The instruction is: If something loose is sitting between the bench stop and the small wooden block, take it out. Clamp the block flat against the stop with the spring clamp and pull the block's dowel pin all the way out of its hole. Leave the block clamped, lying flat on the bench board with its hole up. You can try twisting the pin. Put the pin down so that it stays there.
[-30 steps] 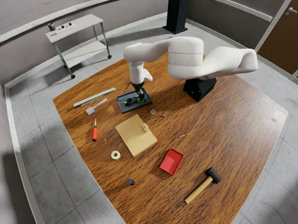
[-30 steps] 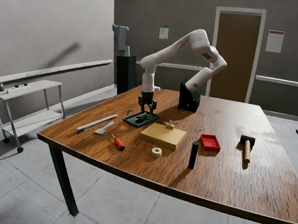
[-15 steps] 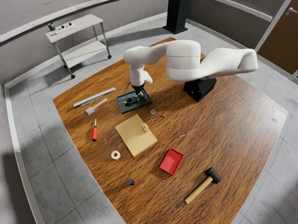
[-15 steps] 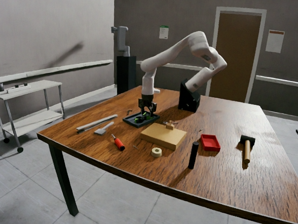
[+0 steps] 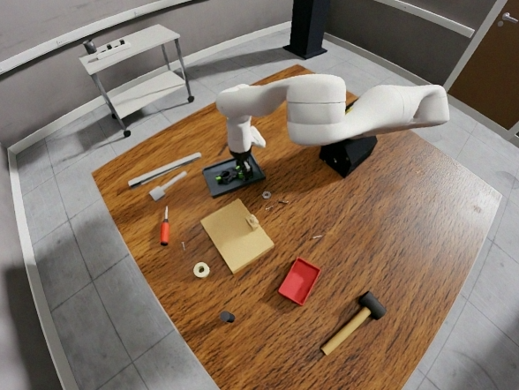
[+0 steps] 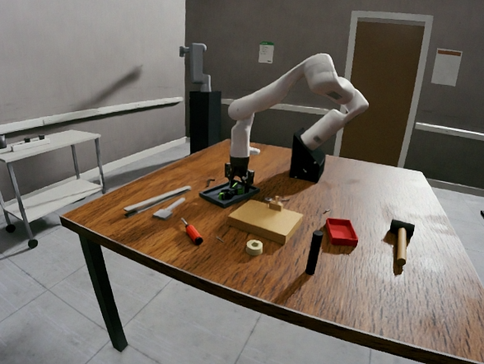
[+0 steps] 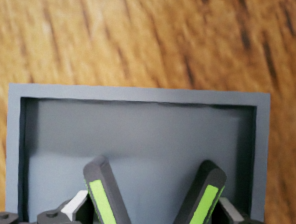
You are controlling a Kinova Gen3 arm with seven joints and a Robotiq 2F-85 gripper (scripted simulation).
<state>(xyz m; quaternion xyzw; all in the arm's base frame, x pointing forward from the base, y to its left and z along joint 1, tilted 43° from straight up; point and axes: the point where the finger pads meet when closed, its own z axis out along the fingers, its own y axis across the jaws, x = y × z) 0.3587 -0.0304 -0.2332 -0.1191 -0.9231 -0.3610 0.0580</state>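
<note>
Now: the grey tray 3 cm ahead of my hand, 2 cm to the right of it and 1 cm below it. The rest, counted from my hand: wooden block 20 cm to the left, 11 cm ahead, 2 cm above; then bench board 19 cm to the left, 17 cm ahead; then pale dowel pin 20 cm to the left, 11 cm ahead, 4 cm above.
</note>
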